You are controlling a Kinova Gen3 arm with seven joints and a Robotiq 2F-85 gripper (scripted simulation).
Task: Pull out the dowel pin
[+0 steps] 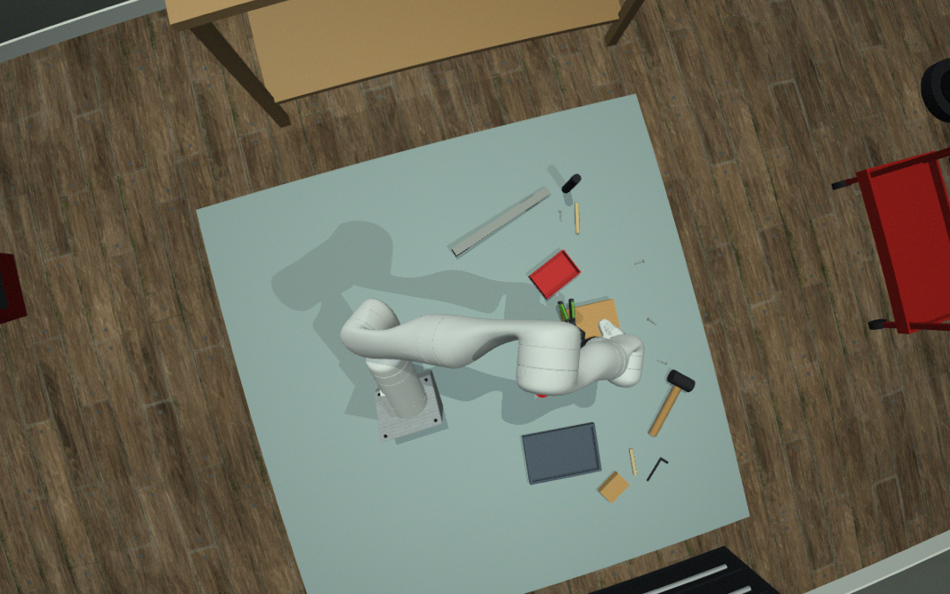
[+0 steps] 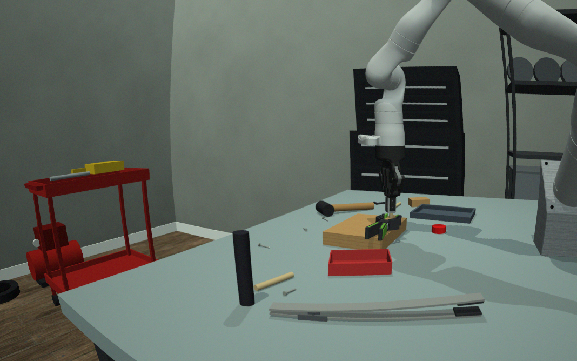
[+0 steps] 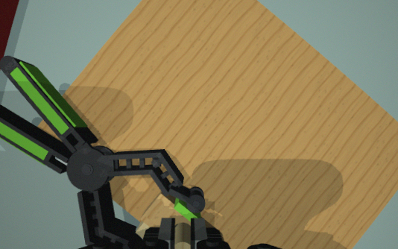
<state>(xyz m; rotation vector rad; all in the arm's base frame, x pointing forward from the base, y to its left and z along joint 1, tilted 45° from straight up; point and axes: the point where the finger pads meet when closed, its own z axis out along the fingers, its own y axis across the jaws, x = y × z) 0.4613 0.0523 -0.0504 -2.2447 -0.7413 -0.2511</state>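
Now: the dowel pin 20 mm below my hand. The rest, counted from my hand: red puck (120 mm behind, 90 mm to the right, 70 mm below); then small wooden block (40 mm below); then wooden bench board (50 mm ahead, 60 mm below).
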